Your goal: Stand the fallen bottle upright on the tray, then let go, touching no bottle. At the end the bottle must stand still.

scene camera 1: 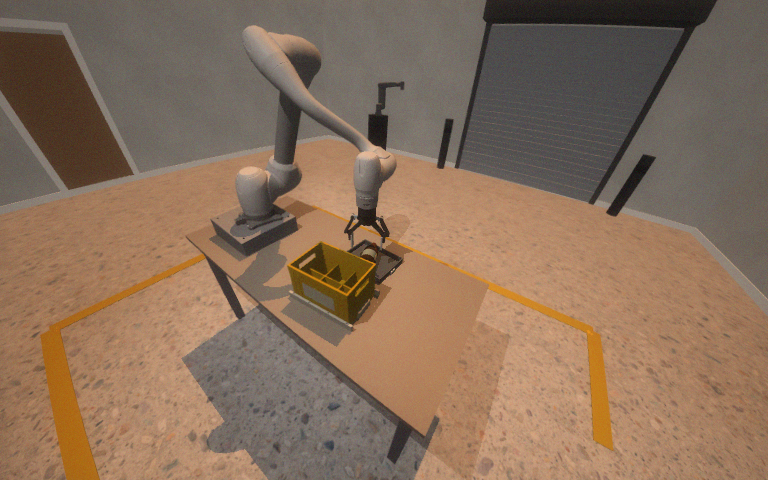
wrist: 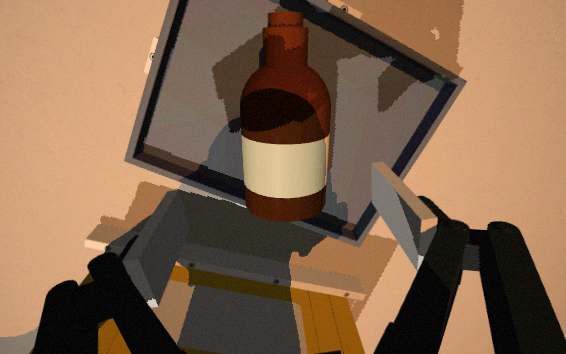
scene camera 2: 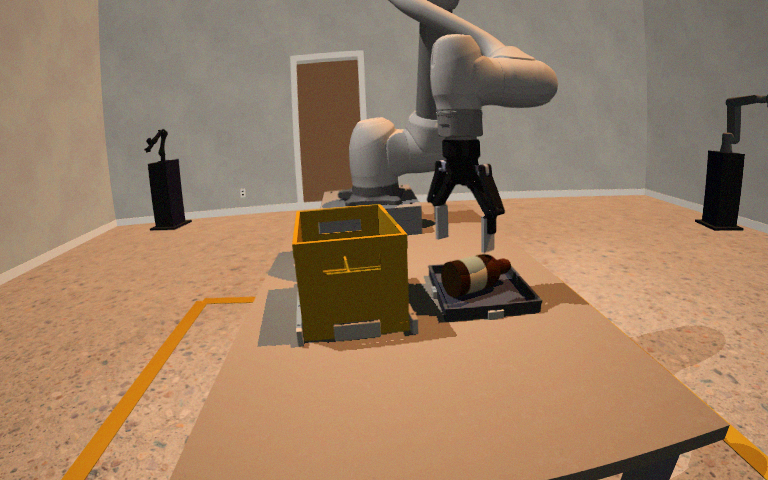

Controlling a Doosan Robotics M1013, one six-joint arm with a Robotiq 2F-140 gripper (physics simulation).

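Frame: origin at the arm's base, x up, y right, z ahead, level; centimetres.
Where they show: gripper, fingertip midpoint: (scene camera 1: 366, 247) (wrist: 277, 196) (scene camera 2: 464, 244); arm's base at its link origin: (scene camera 1: 260, 217) (scene camera 2: 376, 198).
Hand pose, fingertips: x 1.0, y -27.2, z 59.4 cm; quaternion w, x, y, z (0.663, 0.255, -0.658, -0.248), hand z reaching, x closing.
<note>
Things, the pixels of their top centre, and the offset from my fingertips.
- brown bottle at its top centre: (wrist: 289, 129) (scene camera 2: 481, 255) (scene camera 1: 370, 247) dx -2.9, dy -3.7, dz -1.4 cm
- tall yellow crate at its top centre: (scene camera 2: 343, 220) (scene camera 1: 332, 264) dx +6.7, dy +22.9, dz +6.8 cm
The brown bottle (scene camera 1: 369, 254) (scene camera 2: 474, 275) (wrist: 284, 167) with a cream label lies on its side on the dark, low-rimmed tray (scene camera 1: 387, 262) (scene camera 2: 464, 313) (wrist: 367, 125). Its neck points away from the crate. In the wrist view its base overlaps the tray's near rim; whether it rests on the rim I cannot tell. My gripper (scene camera 1: 367, 243) (scene camera 2: 464, 243) (wrist: 277, 196) points down, open and empty, above the bottle. In scene camera 2 there is a gap between its fingertips and the bottle. In the wrist view the fingers stand on both sides of the bottle's lower part, apart from it.
A tall yellow crate (scene camera 1: 339, 305) (scene camera 2: 351, 294) (wrist: 330, 320) with dividers stands close beside the tray, on the side of the bottle's base, with grey brackets around its foot. Small brackets also sit at the tray's sides. The robot's base (scene camera 1: 254, 229) (scene camera 2: 406, 217) is at the table's far end.
</note>
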